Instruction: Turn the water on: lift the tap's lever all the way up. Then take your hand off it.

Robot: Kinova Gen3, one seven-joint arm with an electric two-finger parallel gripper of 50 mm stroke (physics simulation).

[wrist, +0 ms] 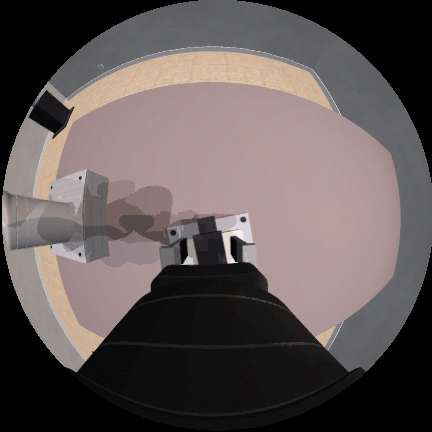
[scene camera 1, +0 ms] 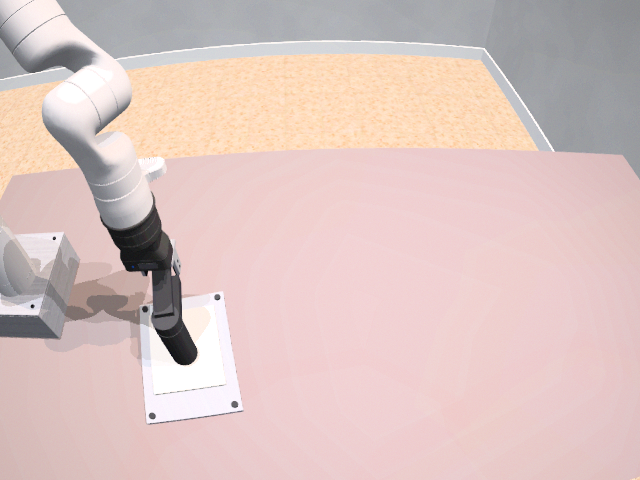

Labels:
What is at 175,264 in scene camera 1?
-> My gripper.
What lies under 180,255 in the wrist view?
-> My gripper.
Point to a dark flat lever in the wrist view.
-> At 209,248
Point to a dark flat lever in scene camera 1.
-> At 165,318

